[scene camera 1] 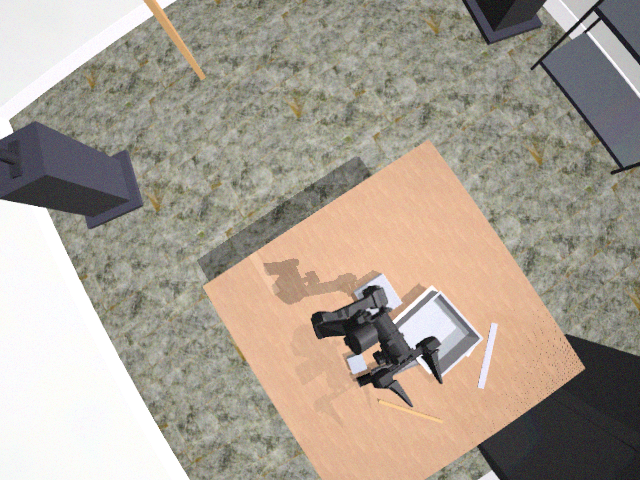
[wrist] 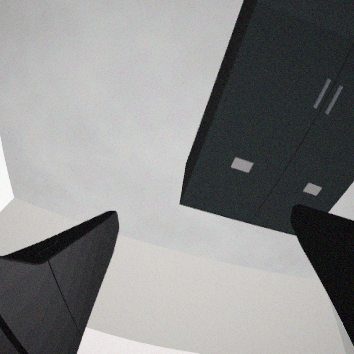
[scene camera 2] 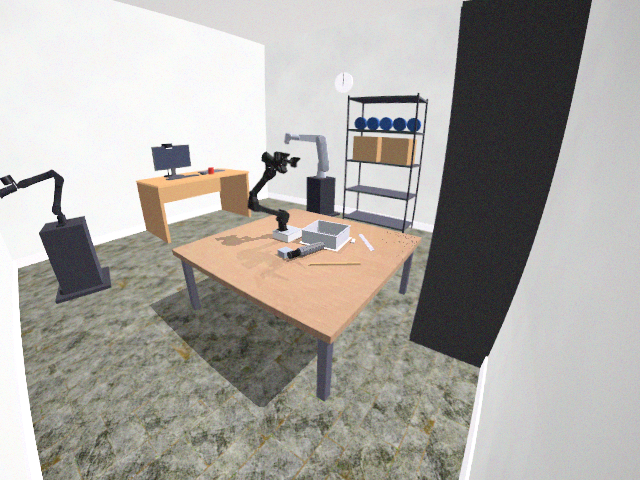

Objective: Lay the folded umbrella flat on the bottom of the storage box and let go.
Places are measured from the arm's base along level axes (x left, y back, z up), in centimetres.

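Pixels of known places: gripper, fingertip midpoint: (scene camera 1: 427, 395) (wrist: 206, 217) (scene camera 2: 295, 156); arm's base at its link origin: (scene camera 1: 371, 294) (scene camera 2: 282, 229).
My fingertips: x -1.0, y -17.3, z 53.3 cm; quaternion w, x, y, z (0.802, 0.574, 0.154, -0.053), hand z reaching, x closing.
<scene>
Ahead of a thing's pixels: the offset from my fingertips to its top centre.
The folded umbrella {dx -4.5, dy -16.9, dz -53.1 cm} (scene camera 2: 311, 249) is a dark grey roll with a black handle. It lies on the table in front of the storage box in scene camera 2; in scene camera 1 the arm hides most or all of it. The open storage box {dx +21.0, dy -8.2, dz -49.3 cm} (scene camera 1: 461, 352) (scene camera 2: 316, 239) has grey walls and a pale bottom, partly hidden by the arm in scene camera 1; no umbrella shows on the visible bottom. My gripper (scene camera 1: 425, 393) (scene camera 2: 296, 161) (wrist: 206, 217) is open and empty, raised high above the table, well apart from the umbrella. Neither umbrella nor box shows in the wrist view.
A small light block {dx -15.7, dy -9.1, dz -55.4 cm} (scene camera 1: 356, 363) (scene camera 2: 284, 252) is by the umbrella's handle end. A thin wooden stick {dx -1.2, dy -38.8, dz -57.8 cm} (scene camera 1: 410, 411) (scene camera 2: 334, 264) lies nearer the table's front. A white strip {dx +40.7, dy -28.9, dz -58.8 cm} (scene camera 1: 487, 356) (scene camera 2: 366, 242) lies beyond the box. The pale arm base (scene camera 2: 286, 235) stands beside the box.
</scene>
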